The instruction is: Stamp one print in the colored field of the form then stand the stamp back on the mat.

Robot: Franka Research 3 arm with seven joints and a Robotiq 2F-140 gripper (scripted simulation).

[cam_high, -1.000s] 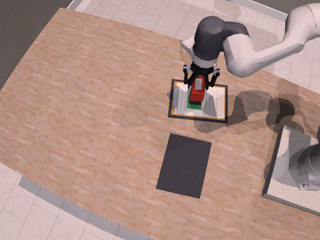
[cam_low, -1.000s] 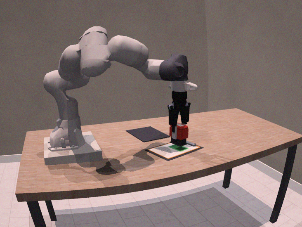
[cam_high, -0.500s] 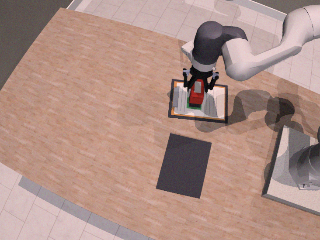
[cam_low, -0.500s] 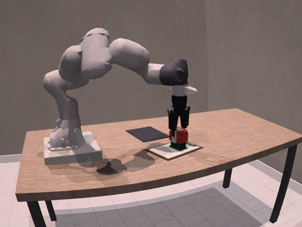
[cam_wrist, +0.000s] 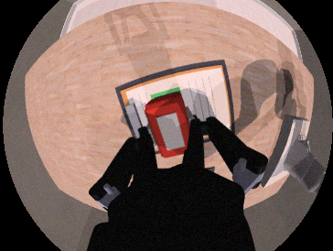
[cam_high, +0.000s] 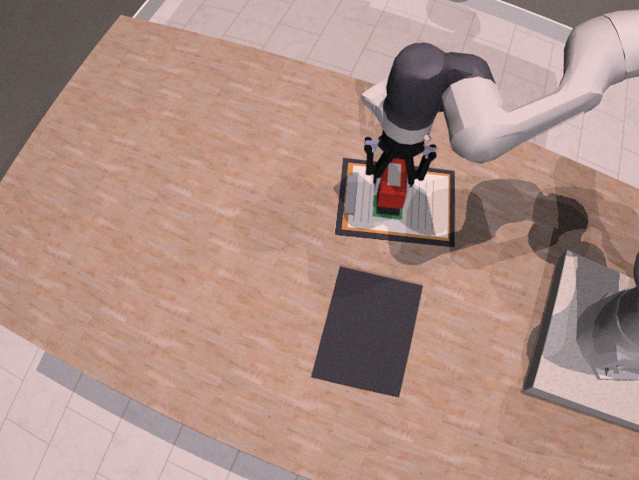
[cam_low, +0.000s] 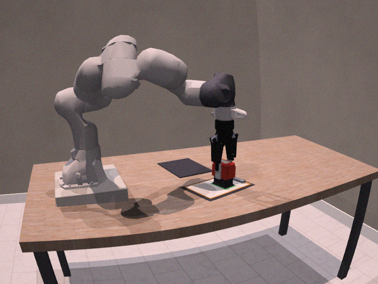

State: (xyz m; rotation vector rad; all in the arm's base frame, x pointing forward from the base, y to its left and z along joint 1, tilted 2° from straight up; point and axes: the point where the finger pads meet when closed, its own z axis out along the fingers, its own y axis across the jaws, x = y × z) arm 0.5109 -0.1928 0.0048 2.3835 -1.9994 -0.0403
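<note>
The red stamp is 20 mm below my hand. From my hand the other things lie so: clipboard 10 mm behind, 70 mm below; then dark mat 30 mm behind, 290 mm to the left, 70 mm below.
</note>
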